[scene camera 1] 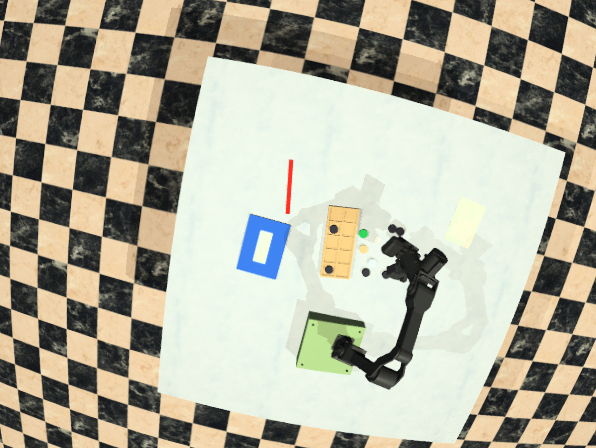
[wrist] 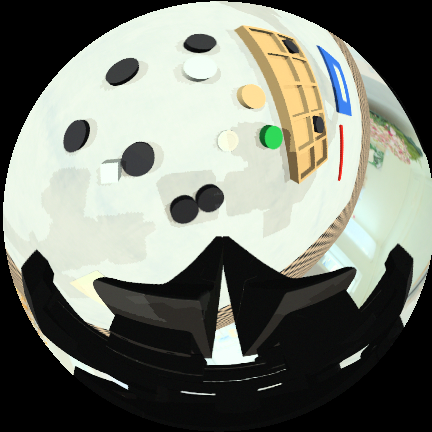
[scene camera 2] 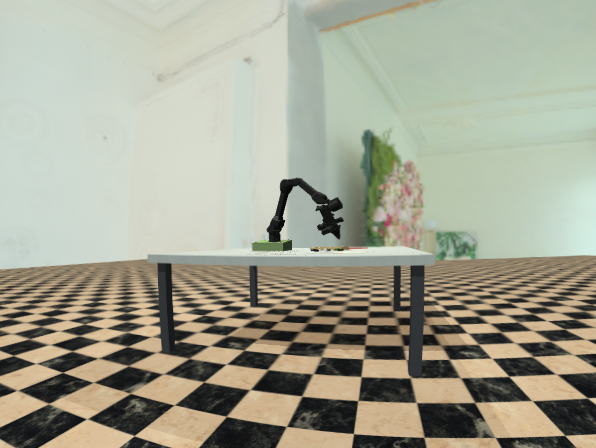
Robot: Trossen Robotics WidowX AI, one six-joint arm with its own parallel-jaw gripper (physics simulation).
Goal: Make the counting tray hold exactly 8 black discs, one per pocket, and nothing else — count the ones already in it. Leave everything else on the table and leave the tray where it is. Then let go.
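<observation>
The tan counting tray has one black disc and another black disc in separate pockets; its other pockets look empty. Outside it, two black discs lie touching, nearest the fingertips in the wrist view. Four others, so several in all, lie apart: a black disc, and black discs farther left in the wrist view. My gripper is shut and empty, above the table.
Beside the tray lie a green disc, tan disc, white disc and cream disc. A white cube touches or nearly touches a black disc. A blue frame, red stick and yellow sheet lie farther out.
</observation>
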